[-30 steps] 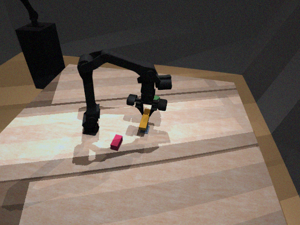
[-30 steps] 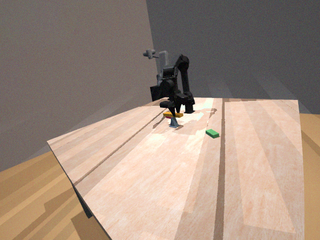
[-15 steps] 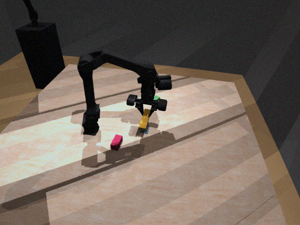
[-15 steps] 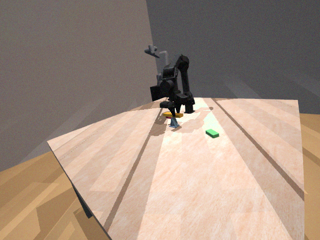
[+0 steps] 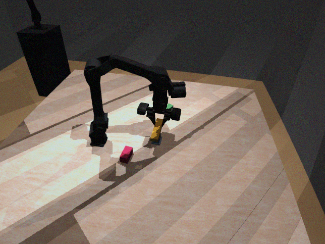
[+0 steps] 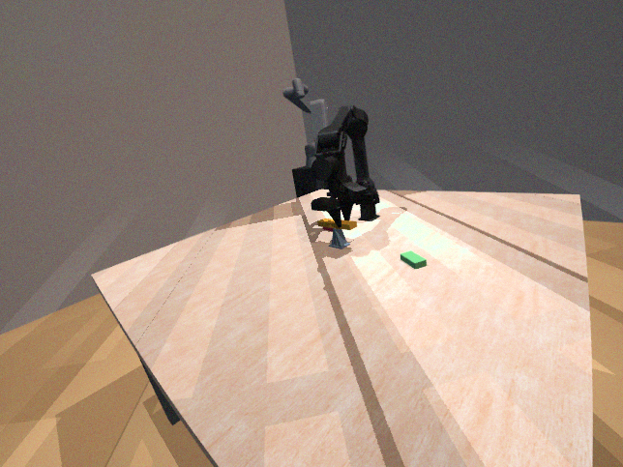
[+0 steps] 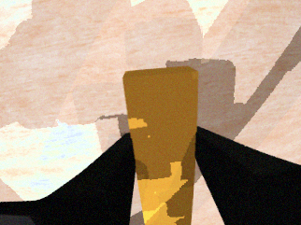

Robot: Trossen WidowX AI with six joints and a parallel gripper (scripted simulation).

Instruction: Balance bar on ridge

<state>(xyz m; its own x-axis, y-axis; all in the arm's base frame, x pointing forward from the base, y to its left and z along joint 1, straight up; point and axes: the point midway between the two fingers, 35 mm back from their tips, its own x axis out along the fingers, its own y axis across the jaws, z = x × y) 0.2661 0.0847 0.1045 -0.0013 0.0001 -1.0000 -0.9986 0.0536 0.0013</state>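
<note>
Now: gripper tip 3 cm to the left of the bar. From my gripper tip the other things lie so: green block 22 cm to the left, 6 cm below, 2 cm ahead; then magenta block 15 cm to the right, 11 cm behind, 5 cm below.
</note>
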